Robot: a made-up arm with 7 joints. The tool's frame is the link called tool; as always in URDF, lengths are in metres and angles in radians.
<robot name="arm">
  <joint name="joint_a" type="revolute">
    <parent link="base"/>
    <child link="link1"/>
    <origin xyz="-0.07 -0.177 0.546" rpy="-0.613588 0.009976 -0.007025"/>
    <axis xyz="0 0 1"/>
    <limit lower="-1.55" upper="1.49"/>
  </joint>
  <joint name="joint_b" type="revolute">
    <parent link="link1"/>
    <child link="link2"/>
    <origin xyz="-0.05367 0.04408 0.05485" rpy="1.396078 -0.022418 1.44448"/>
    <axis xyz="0 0 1"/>
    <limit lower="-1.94" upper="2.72"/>
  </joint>
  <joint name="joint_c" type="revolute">
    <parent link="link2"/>
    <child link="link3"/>
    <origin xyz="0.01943 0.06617 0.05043" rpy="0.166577 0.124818 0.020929"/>
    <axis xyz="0 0 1"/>
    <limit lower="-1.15" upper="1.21"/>
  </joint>
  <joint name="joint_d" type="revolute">
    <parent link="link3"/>
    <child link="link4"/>
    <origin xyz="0.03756 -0.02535 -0.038" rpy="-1.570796 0 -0.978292"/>
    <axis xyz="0 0 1"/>
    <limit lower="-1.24" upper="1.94"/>
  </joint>
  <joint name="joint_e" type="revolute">
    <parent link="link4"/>
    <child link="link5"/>
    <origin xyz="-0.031 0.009 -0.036" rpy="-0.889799 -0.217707 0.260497"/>
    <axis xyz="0 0 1"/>
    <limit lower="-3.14" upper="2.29"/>
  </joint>
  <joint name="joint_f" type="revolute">
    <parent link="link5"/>
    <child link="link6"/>
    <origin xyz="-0.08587 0.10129 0.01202" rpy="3.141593 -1.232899 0"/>
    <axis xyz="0 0 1"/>
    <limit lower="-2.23" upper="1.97"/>
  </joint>
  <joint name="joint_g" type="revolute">
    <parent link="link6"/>
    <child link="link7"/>
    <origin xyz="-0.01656 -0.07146 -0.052" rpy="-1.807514 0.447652 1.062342"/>
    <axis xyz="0 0 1"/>
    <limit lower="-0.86" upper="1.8"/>
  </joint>
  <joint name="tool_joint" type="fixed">
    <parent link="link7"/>
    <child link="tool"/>
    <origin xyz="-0.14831 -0.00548 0" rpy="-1.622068 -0.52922 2.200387"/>
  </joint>
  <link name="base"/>
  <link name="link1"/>
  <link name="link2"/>
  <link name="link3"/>
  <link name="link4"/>
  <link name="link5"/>
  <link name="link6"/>
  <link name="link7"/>
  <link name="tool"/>
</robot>
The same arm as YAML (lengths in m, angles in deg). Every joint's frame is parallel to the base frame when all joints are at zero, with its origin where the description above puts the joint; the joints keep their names.
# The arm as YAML. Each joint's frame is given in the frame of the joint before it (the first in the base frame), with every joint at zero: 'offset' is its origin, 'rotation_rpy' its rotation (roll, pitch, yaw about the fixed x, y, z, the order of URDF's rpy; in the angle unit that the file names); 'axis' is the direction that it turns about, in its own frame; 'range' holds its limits. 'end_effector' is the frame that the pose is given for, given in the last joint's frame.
length_unit: m
angle_unit: deg
chain:
  - id: joint_a
    offset: [-0.07, -0.177, 0.546]
    rotation_rpy: [0.0, 0.0, 0.0]
    axis: [0.012201, 0.575733, 0.817547]
    range: [-88.81, 85.37]
  - id: joint_b
    offset: [-0.053, 0.068, 0.02]
    rotation_rpy: [0.0, 0.0, 0.0]
    axis: [0.978486, -0.0114, 0.205997]
    range: [-111.15, 155.84]
  - id: joint_c
    offset: [0.041, 0.053, 0.053]
    rotation_rpy: [0.0, 0.0, 0.0]
    axis: [1.0, 0.0, 0.0]
    range: [-65.89, 69.33]
  - id: joint_d
    offset: [-0.038, 0.017, -0.042]
    rotation_rpy: [0.0, 0.0, 0.0]
    axis: [0.0, 1.0, 0.0]
    range: [-71.05, 111.15]
  - id: joint_e
    offset: [-0.009, -0.036, 0.031]
    rotation_rpy: [0.0, 0.0, 0.0]
    axis: [-0.715709, 0.614708, 0.331504]
    range: [-179.91, 131.21]
  - id: joint_f
    offset: [-0.053, -0.088, 0.085]
    rotation_rpy: [0.0, 0.0, 0.0]
    axis: [0.0, 0.0, -1.0]
    range: [-127.77, 112.87]
  - id: joint_g
    offset: [-0.034, -0.065, 0.052]
    rotation_rpy: [0.0, 0.0, 0.0]
    axis: [0.932225, -0.293708, 0.211406]
    range: [-49.27, 103.13]
end_effector:
  offset: [-0.025, -0.129, -0.069]
  rotation_rpy: [173.99, -29.88, -79.36]

